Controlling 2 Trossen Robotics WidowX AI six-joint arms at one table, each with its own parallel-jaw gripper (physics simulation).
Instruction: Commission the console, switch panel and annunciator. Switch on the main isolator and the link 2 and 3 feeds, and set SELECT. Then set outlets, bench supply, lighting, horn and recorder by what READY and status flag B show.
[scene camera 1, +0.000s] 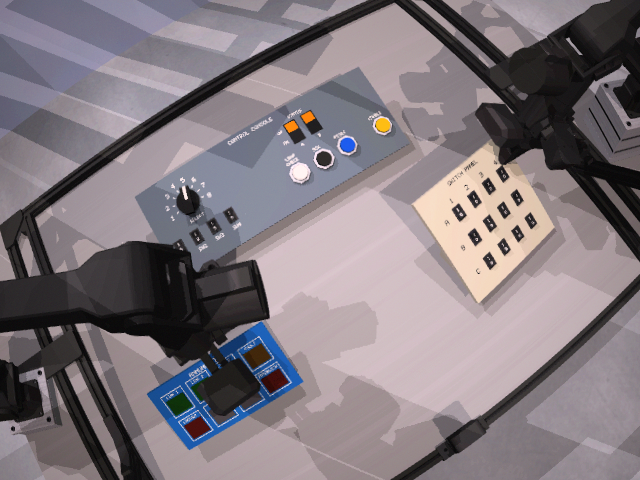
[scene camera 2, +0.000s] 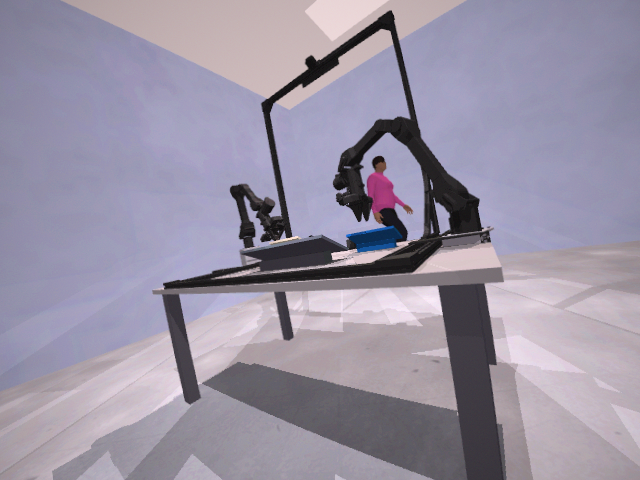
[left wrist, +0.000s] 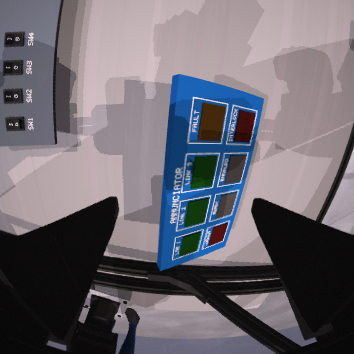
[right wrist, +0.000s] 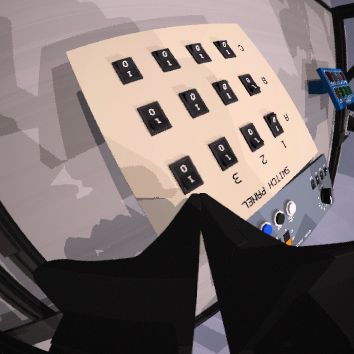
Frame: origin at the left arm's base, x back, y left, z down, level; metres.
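Seen in the pictures: left gripper, fingertip midpoint: (scene camera 1: 210, 354) (scene camera 2: 363, 221) (left wrist: 185, 204); right gripper, fingertip midpoint: (scene camera 1: 501, 162) (right wrist: 197, 199); left arm's base at its link origin: (scene camera 1: 26, 401) (scene camera 2: 467, 231) (left wrist: 104, 303) (right wrist: 348, 122); right arm's base at its link origin: (scene camera 1: 634, 101) (scene camera 2: 249, 248).
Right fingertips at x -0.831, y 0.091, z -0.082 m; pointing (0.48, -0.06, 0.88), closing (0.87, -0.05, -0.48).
Pixels of each thing's top centre, then the offset from my right fingertips to it. "*": a spot on its surface instead.
- grey console at a spot on its surface: (scene camera 1: 268, 155) * dx +0.310, dy +0.151, dz +0.038 m
- SELECT knob at its top centre: (scene camera 1: 184, 195) (right wrist: 332, 197) dx +0.445, dy +0.118, dz +0.009 m
- Status flag A at a spot on its surface: (scene camera 1: 291, 127) * dx +0.264, dy +0.181, dz +0.029 m
- flag B at a spot on its surface: (scene camera 1: 308, 117) * dx +0.234, dy +0.189, dz +0.029 m
- blue annunciator at its top centre: (left wrist: 201, 201) (scene camera 1: 213, 379) (right wrist: 349, 91) (scene camera 2: 371, 229) dx +0.475, dy -0.150, dz +0.028 m
- READY at a spot on its surface: (left wrist: 226, 204) * dx +0.486, dy -0.192, dz +0.062 m
The grey console (scene camera 1: 268, 155) (scene camera 2: 294, 249) has a SELECT knob (scene camera 1: 187, 200) pointing near 5. Status flag A (scene camera 1: 291, 127) and flag B (scene camera 1: 308, 117) show orange in their upper halves. The cream switch panel (scene camera 1: 444, 227) (right wrist: 120, 165) has rows of black rockers; their positions are hard to read. The blue annunciator (scene camera 1: 180, 436) (scene camera 2: 373, 239) (left wrist: 175, 120) has dim tiles; READY (left wrist: 226, 204) is grey. My left gripper (scene camera 2: 363, 220) (left wrist: 185, 204) is open and empty above the annunciator. My right gripper (scene camera 1: 504, 161) (right wrist: 197, 199) is shut and empty by the switch panel's column 4 edge.
White (scene camera 1: 299, 172), black (scene camera 1: 324, 158), blue (scene camera 1: 347, 145) and yellow (scene camera 1: 383, 125) buttons are on the console. The left arm (scene camera 1: 139, 289) hangs over the console's lower left corner. A black frame (scene camera 1: 206, 108) (scene camera 2: 276, 170) surrounds the table. A person in pink (scene camera 2: 382, 191) stands beyond.
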